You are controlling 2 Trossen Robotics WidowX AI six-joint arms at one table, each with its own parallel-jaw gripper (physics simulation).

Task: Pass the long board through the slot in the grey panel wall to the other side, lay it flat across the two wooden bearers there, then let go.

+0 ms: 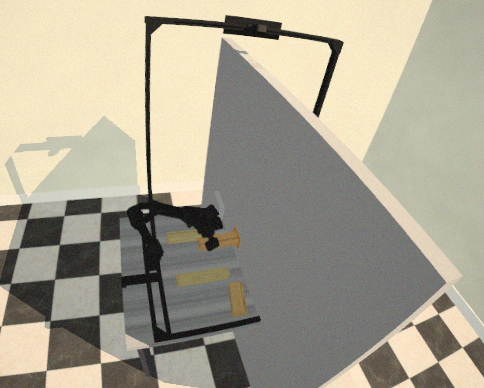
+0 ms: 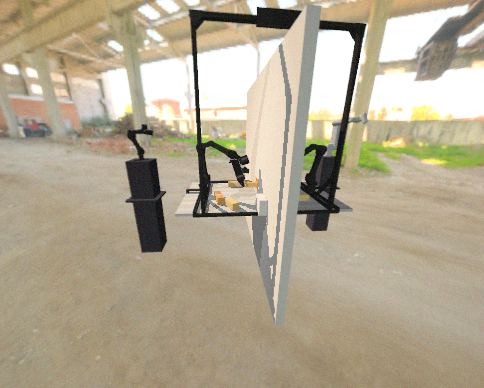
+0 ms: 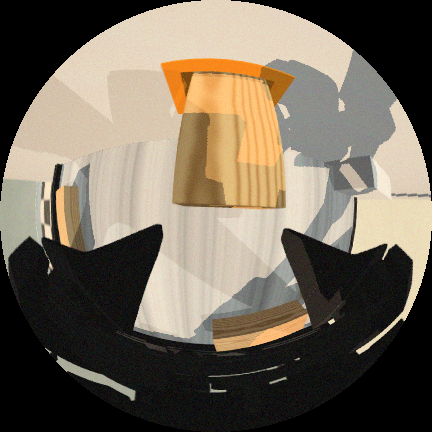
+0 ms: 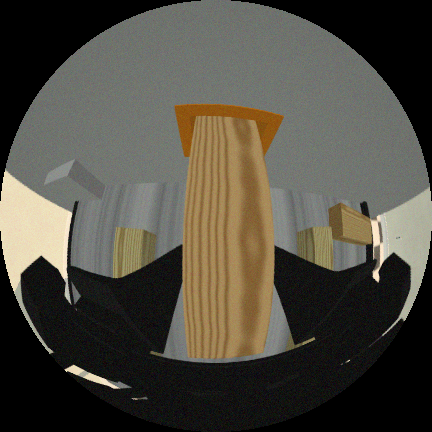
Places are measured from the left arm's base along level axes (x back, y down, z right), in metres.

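Pixels of known places: left gripper, between the fingertips: (image 2: 242,185) (image 3: 224,232); right gripper, between the fingertips: (image 4: 227,250); right arm's base, origin of its link: (image 1: 152,265) (image 2: 310,191).
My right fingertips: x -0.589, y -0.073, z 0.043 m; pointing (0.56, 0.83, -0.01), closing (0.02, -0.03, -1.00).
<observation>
For each thing: its top centre in the pictures, then the offset to it from my right fingertips. "*": a spot on its surface instead.
- long board, centre of its top: (image 4: 228,134) (image 3: 228,45) (image 1: 232,235) (image 2: 266,181) dy -0.030, dx +0.083, dz +0.002 m
- orange-framed slot, a spot on its surface: (image 3: 215,64) * dy -0.040, dx +0.158, dz -0.008 m
- brown block, centre of its top: (image 4: 359,225) (image 1: 237,296) dy +0.054, dx +0.033, dz -0.296 m
- grey bracket, a spot on its surface: (image 4: 75,175) * dy +0.009, dx +0.085, dz +0.227 m
The long board (image 1: 220,240) (image 2: 251,184) (image 3: 230,150) (image 4: 227,200) runs through the orange-framed slot (image 1: 237,237) (image 3: 215,64) (image 4: 225,111) in the panel wall (image 1: 310,210) (image 2: 272,125) (image 4: 215,60). My right gripper (image 1: 211,241) (image 4: 227,250) is shut on the board, above the table. The pale bearers (image 1: 202,276) (image 4: 132,252) lie on either side below it; the second bearer (image 1: 181,237) (image 4: 317,247) is partly hidden. My left gripper (image 2: 241,183) (image 3: 224,232) is open and empty, with the board's end a little ahead of its fingertips.
On the right arm's side a brown block (image 1: 237,299) (image 4: 352,225) lies near the panel. On the left arm's side lie wooden blocks (image 2: 219,197) (image 2: 231,203). A grey bracket (image 1: 219,201) (image 4: 75,175) juts from the panel. Black frame posts (image 1: 148,110) (image 2: 196,90) stand around.
</observation>
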